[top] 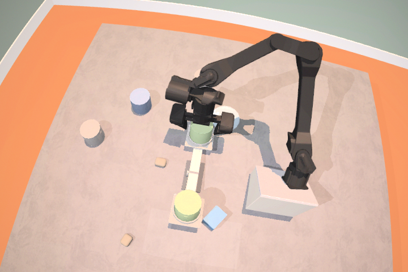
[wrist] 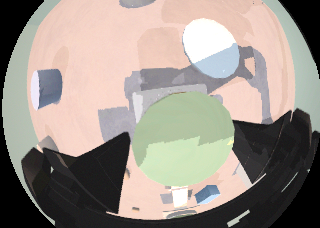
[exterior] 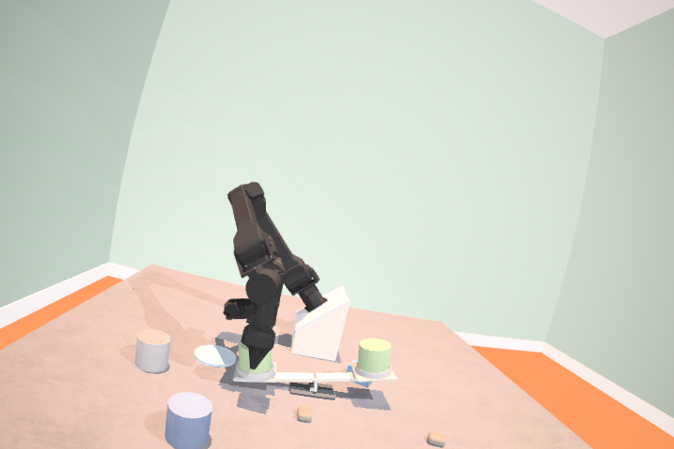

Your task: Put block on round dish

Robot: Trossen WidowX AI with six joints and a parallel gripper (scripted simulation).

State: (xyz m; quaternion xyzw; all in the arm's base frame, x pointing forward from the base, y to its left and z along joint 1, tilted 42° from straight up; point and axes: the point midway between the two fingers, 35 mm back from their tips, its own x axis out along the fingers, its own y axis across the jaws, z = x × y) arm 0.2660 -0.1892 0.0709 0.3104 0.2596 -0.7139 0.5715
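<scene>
The pale green block lies 1 cm to the left of my gripper tip and 1 cm below it. Also, from my gripper tip: blue block (5 cm behind, 27 cm to the left, 3 cm below); lilac-blue cylinder (23 cm ahead, 11 cm to the right, 2 cm below); round light blue dish (9 cm behind, 8 cm to the right, 5 cm below).
</scene>
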